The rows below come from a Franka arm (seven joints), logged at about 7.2 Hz.
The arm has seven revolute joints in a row. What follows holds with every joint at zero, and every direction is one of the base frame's.
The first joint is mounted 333 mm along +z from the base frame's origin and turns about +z.
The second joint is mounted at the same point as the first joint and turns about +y.
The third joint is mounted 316 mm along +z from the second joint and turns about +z.
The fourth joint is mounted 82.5 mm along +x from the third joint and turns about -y.
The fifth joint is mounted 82.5 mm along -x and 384 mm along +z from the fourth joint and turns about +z.
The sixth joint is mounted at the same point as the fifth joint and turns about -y.
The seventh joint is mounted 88 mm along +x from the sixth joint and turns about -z.
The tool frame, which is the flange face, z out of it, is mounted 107 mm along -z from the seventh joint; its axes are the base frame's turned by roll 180, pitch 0 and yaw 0 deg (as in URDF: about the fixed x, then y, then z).
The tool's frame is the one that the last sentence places.
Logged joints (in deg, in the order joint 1, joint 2, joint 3, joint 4, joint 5, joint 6, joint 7), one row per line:
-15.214, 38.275, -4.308, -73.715, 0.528, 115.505, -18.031
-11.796, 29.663, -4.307, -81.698, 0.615, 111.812, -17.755
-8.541, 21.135, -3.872, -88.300, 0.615, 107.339, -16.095
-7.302, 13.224, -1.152, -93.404, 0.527, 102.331, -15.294
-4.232, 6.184, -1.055, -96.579, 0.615, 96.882, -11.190
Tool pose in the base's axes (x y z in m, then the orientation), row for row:
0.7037, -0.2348, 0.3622, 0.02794, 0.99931, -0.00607, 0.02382
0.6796, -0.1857, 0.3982, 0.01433, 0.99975, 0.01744, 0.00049
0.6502, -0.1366, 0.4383, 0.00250, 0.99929, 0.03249, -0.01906
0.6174, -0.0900, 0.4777, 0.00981, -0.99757, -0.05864, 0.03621
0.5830, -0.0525, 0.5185, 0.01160, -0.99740, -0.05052, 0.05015
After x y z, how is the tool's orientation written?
As a quaternion, w x y z.
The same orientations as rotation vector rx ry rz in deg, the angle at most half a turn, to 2 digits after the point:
176.74, -1.07, 4.21
178.33, 3.11, 0.09
179.59, 5.84, -3.43
-178.45, -10.49, 6.48
-178.22, -9.03, 8.96

